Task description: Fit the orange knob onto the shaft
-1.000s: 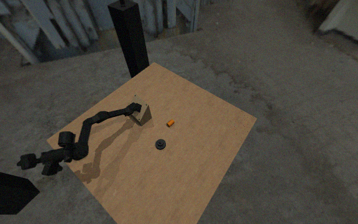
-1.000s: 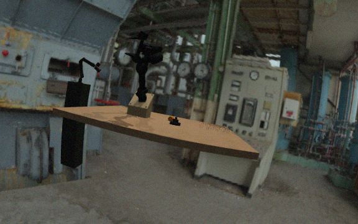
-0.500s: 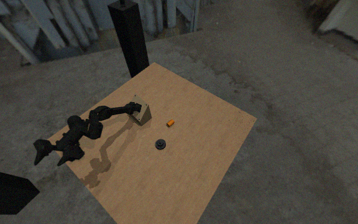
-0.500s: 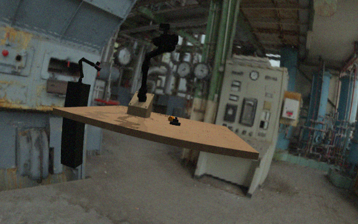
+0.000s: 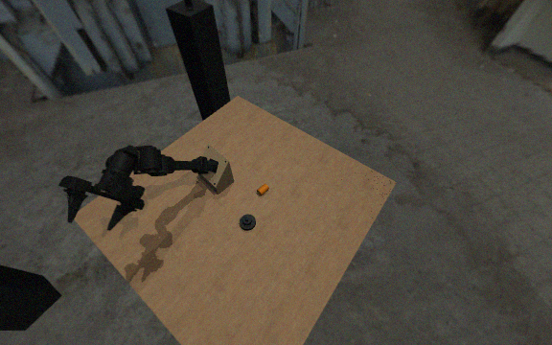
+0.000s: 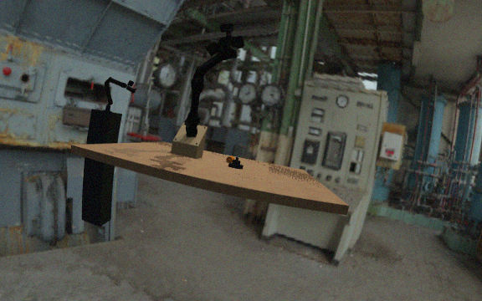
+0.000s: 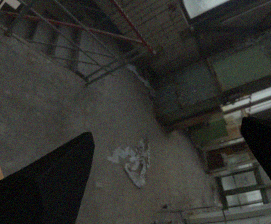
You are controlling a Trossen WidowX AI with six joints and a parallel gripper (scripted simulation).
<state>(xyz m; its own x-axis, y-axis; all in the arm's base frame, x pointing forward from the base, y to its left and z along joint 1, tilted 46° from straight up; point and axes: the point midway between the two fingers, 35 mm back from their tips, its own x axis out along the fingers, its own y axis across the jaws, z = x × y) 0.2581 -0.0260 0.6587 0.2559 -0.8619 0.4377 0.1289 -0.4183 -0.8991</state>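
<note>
Right now the orange knob is 60 cm to the left of my gripper tip, 60 cm below it and 8 cm ahead of it. From my gripper tip the other things lie so: dark round pedestal 59 cm below, 40 cm to the left, 13 cm ahead.
</note>
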